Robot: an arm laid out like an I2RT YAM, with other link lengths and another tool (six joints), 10 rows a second.
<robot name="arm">
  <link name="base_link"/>
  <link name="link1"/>
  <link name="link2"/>
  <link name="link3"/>
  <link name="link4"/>
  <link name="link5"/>
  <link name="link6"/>
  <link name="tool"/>
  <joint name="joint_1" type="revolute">
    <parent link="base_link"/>
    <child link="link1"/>
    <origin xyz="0 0 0.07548" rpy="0 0 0"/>
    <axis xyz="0 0 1"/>
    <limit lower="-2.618" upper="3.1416"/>
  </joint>
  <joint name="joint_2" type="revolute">
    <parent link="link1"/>
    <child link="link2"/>
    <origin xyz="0.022 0.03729 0.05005" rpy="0 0 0"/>
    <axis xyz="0 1 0"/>
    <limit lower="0" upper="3.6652"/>
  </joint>
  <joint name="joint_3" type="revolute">
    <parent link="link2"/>
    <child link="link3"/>
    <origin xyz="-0.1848 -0.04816 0" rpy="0 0 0"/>
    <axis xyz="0 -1 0"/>
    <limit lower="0" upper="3.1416"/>
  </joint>
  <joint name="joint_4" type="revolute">
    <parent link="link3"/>
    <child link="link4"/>
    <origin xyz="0.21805 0.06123 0.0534" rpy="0 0 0"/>
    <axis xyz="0 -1 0"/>
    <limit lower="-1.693" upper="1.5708"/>
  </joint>
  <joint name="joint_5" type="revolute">
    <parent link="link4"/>
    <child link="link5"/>
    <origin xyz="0.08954 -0.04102 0.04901" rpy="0 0 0"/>
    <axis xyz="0 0 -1"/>
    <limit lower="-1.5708" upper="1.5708"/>
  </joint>
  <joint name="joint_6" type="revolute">
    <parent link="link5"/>
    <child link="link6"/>
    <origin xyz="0.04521 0 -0.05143" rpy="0 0 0"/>
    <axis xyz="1 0 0"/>
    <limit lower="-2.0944" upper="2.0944"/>
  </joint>
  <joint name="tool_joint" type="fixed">
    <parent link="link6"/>
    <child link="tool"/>
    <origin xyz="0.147 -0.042 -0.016" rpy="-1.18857 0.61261 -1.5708"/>
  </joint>
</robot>
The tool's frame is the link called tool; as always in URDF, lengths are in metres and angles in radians.
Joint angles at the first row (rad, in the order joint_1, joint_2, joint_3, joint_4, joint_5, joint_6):
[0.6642 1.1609 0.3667 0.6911 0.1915 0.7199]
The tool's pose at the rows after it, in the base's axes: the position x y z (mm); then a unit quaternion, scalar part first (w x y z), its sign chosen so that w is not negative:
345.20, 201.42, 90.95, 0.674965, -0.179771, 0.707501, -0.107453
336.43, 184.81, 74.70, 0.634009, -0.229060, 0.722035, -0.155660
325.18, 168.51, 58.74, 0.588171, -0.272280, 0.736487, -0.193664
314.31, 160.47, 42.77, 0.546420, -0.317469, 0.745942, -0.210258
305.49, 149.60, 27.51, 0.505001, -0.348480, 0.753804, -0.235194
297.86, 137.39, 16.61, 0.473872, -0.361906, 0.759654, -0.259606
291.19, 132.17, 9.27, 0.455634, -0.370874, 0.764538, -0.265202
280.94, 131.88, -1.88, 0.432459, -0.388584, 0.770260, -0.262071
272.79, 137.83, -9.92, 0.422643, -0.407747, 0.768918, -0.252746
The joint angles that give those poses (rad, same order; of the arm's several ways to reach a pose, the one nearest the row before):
[0.6642 1.1001 0.3899 0.4957 0.2106 0.6468]
[0.6643 1.0448 0.4275 0.2717 0.2395 0.5789]
[0.6657 1.0205 0.4715 0.0729 0.2667 0.5353]
[0.6658 1.0401 0.5171 -0.0672 0.2578 0.4986]
[0.6731 1.0882 0.5599 -0.1681 0.2855 0.4789]
[0.6807 1.1172 0.5768 -0.2323 0.3268 0.4790]
[0.6840 1.1270 0.5805 -0.2710 0.3329 0.4845]
[0.6980 1.1551 0.5917 -0.3139 0.3230 0.4946]
[0.7218 1.1753 0.5918 -0.3245 0.3073 0.4948]

